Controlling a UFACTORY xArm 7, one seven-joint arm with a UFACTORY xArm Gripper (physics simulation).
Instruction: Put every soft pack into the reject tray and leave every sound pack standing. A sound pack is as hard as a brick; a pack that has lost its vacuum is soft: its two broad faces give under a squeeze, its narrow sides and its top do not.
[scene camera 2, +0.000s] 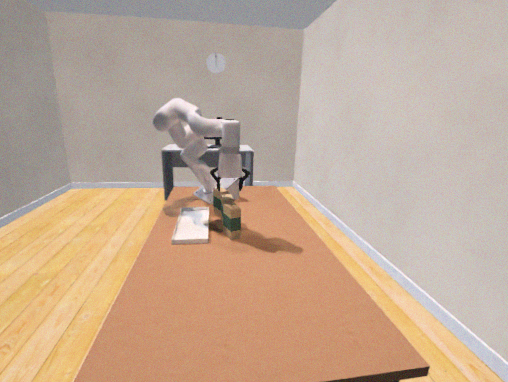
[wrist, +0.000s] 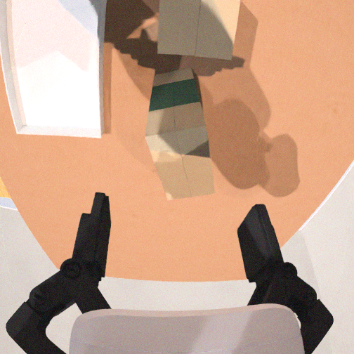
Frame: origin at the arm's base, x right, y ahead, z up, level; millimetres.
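Seen in the pictures: gripper, fingertip midpoint: (scene camera 2: 229, 190); arm's base at its link origin: (scene camera 2: 212, 186).
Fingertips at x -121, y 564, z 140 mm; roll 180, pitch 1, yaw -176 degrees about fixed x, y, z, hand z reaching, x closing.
Pixels of each thing's top centre, then the offset from my fingertips to it. Level surfaces: height alone.
- tan pack with a green band, top centre: (scene camera 2: 229, 215) dy +28, dx -1, dz -106 mm
- green-banded pack at its top centre: (scene camera 2: 218, 197) dy -232, dx +61, dz -106 mm
- white reject tray at its top centre: (scene camera 2: 193, 220) dy -98, dx +178, dz -184 mm
- long brown table at its surface level: dz -206 mm
A tan pack with a green band (scene camera 2: 232, 221) (wrist: 176, 116) stands upright at the end of the row nearest scene camera 2. A second tan pack (wrist: 195, 30) shows its shaded top, cropped by the wrist view's upper edge. In the scene view, packs behind the front pack overlap; a green-banded pack (scene camera 2: 218, 201) stands upright there. Softness cannot be seen. The white reject tray (scene camera 2: 190, 242) (wrist: 57, 100) lies beside the row, with no pack in its visible part. My gripper (scene camera 2: 230, 189) (wrist: 180, 213) is open, pointing down close to the row, with nothing between its fingers.
The packs stand on a long brown table (scene camera 2: 240, 295) (wrist: 200, 245). The arm (scene camera 2: 202, 125) reaches over the table from its far end. A grey desk (scene camera 2: 168, 162) stands behind the table. Arm and gripper shadows fall beside the row.
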